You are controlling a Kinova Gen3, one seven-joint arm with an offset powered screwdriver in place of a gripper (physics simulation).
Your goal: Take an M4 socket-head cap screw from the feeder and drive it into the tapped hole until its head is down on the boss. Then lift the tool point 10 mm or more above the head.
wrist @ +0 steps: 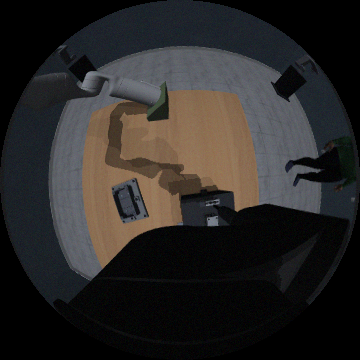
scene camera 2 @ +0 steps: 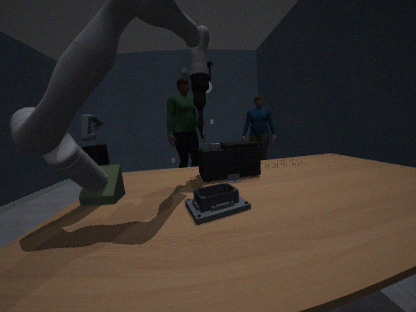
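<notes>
The black screwdriver (scene camera 2: 202, 136) (wrist: 216, 207) points down, with its tip close above the left end of the feeder's top in the scene view. Whether a screw is on the tip is too small and dark to tell. The feeder (scene camera 2: 230, 165) (wrist: 192, 209) is a black box on the table. A small light strip (wrist: 213, 202) on its top lies beside the tip in the wrist view; single screws cannot be made out. The dark open housing (scene camera 2: 216, 199) (wrist: 128, 201) sits on a grey plate (scene camera 2: 224, 215). Its bosses and the tapped hole cannot be told apart.
The arm's base stands on a green block (scene camera 2: 102, 197) (wrist: 159, 111) at the table's left. A small grey piece (scene camera 2: 233, 177) lies at the feeder's front. Two people (scene camera 2: 183, 115) (scene camera 2: 259, 122) stand behind the wooden table (scene camera 2: 310, 215) (wrist: 210, 135).
</notes>
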